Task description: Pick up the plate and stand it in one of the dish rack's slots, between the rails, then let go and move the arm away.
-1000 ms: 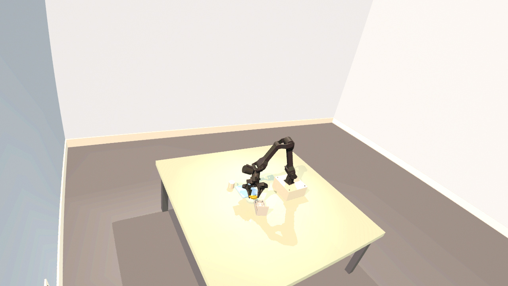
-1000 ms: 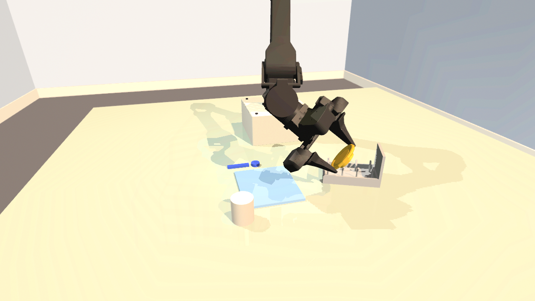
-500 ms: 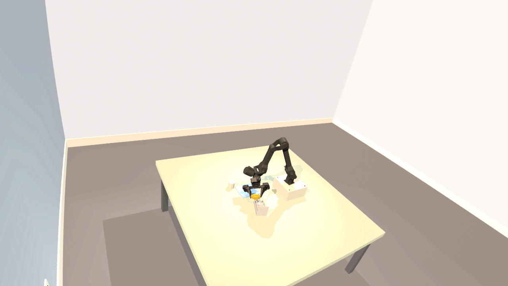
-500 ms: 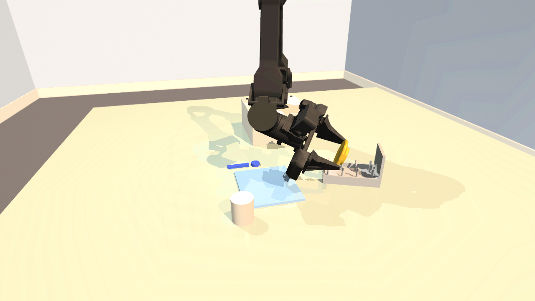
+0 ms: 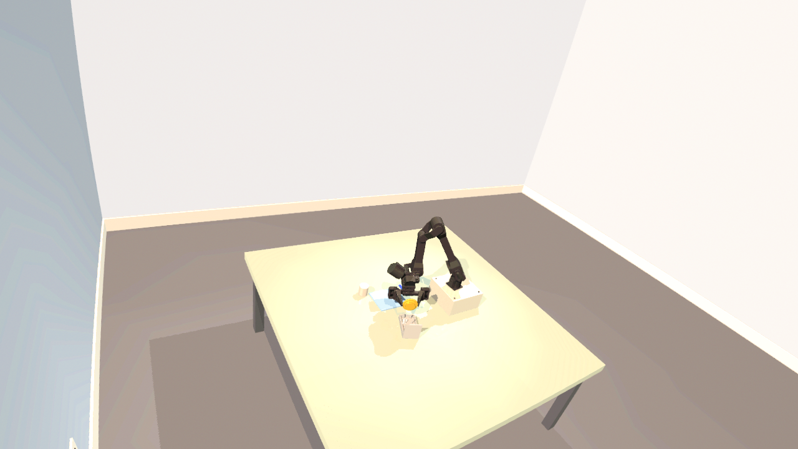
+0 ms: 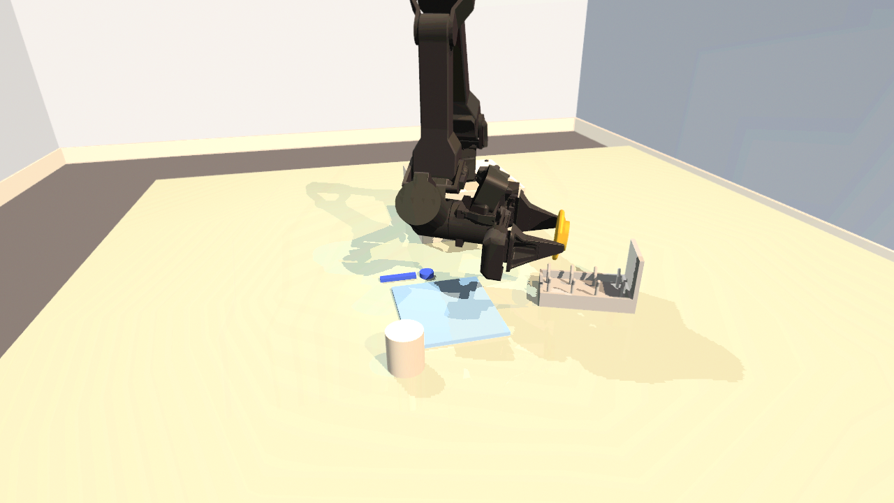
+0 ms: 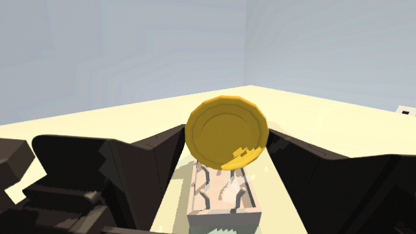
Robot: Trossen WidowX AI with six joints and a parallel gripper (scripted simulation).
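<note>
Right now my gripper tip is 70 mm above the grey dish rack, 30 mm to the right of it and 10 mm short of it. The rest, counted from my gripper tip: light blue mat 160 mm to the right, 90 mm below, 20 mm behind; blue spoon 180 mm to the right, 130 mm behind, 90 mm below; yellow plate 10 mm to the right.
</note>
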